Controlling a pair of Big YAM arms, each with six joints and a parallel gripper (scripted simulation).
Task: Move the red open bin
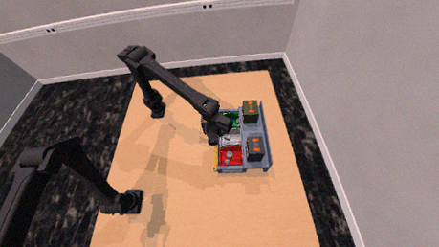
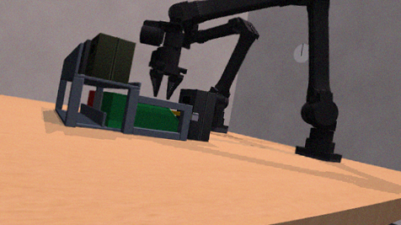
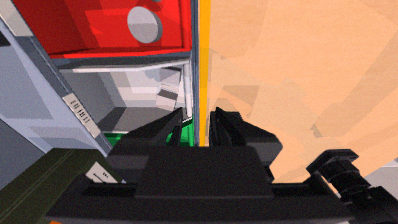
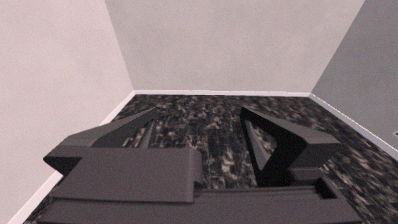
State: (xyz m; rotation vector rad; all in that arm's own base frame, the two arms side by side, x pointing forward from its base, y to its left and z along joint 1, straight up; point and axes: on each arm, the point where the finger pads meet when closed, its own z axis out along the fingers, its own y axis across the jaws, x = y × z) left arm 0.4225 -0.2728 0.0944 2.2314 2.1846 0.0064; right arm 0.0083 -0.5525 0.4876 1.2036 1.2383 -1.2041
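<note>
Right now the grey bin is 10 cm ahead of my left hand, 6 cm below it and 1 cm to the left of it. The rest, counted from my left hand: black box (11 cm to the left, 6 cm behind, 4 cm below); grey shelf (13 cm ahead, 4 cm below, 1 cm to the left); green bin (12 cm to the left, 10 cm ahead, 6 cm below).
</note>
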